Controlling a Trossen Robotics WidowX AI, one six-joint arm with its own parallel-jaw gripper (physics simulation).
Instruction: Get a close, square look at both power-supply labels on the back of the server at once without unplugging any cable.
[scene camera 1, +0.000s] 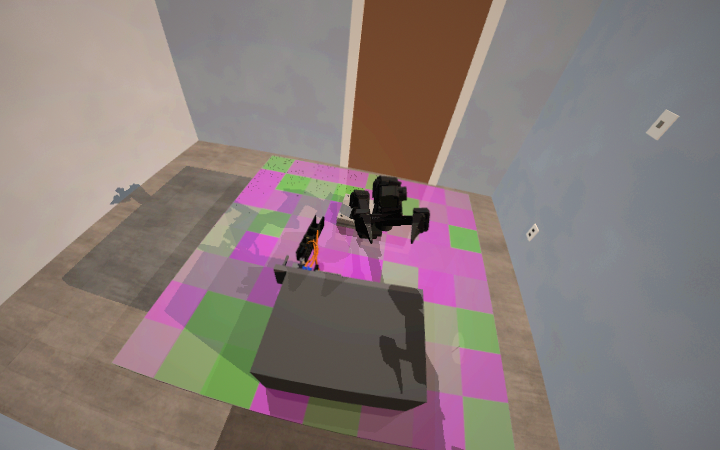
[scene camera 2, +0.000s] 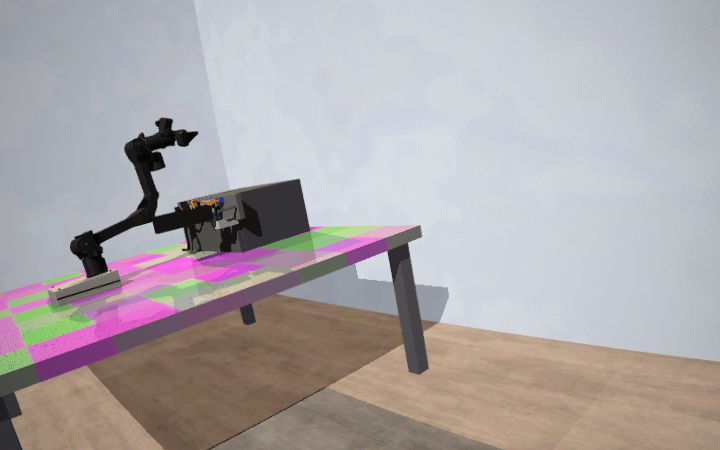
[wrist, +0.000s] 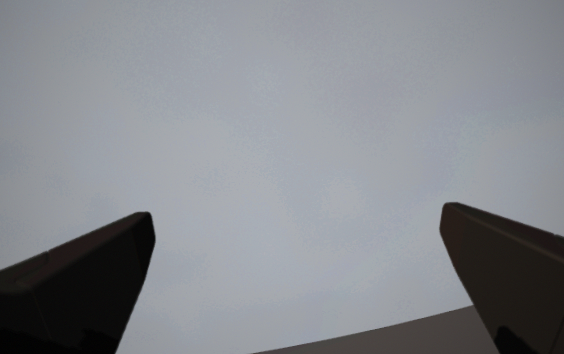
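Pixels of known places: gripper, fingertip midpoint: (scene camera 1: 391, 242) (scene camera 2: 192, 132) (wrist: 298, 222); arm's base, link origin: (scene camera 2: 97, 274).
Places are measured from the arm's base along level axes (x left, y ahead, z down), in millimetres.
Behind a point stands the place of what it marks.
Observation:
The server (scene camera 1: 339, 334) @[z -158, x 65, y 637 mm] (scene camera 2: 273, 214) @[z -52, x -136, y 631 mm], a dark grey box, stands on the table. Its back, with the cables, faces the arm's base. Orange cables (scene camera 1: 316, 246) @[z -164, x -86, y 365 mm] (scene camera 2: 204, 202) @[z -149, x -81, y 400 mm] and a blue plug (scene camera 2: 220, 200) @[z -144, x -107, y 450 mm] show at one side of the back, beside a black cable arm (scene camera 1: 310, 238) @[z -156, x -120, y 330 mm] (scene camera 2: 180, 218) @[z -120, x -149, y 276 mm] that sticks out. My gripper (scene camera 1: 391, 241) @[z -421, x 138, y 502 mm] (scene camera 2: 195, 136) @[z -421, x 138, y 502 mm] (wrist: 298, 222) @[z -421, x 138, y 502 mm] is open and empty, well above the level of the server's top and on its back side. In the wrist view the wall fills most of the picture, with a strip of a brown-grey surface at the bottom. The power-supply labels cannot be made out in any view.
The table (scene camera 1: 472, 323) @[z 48, x 558, y 410 mm] (scene camera 2: 329, 265) @[z 67, x -641, y 475 mm] has a pink and green checked top. The arm's pale base (scene camera 1: 346, 218) @[z -5, x -44, y 41 mm] (scene camera 2: 87, 286) @[z 16, x -91, y -54 mm] stands on it behind the server's back. A brown door (scene camera 1: 414, 79) and blue-grey walls stand around. A grey mat (scene camera 1: 159, 233) lies on the floor.

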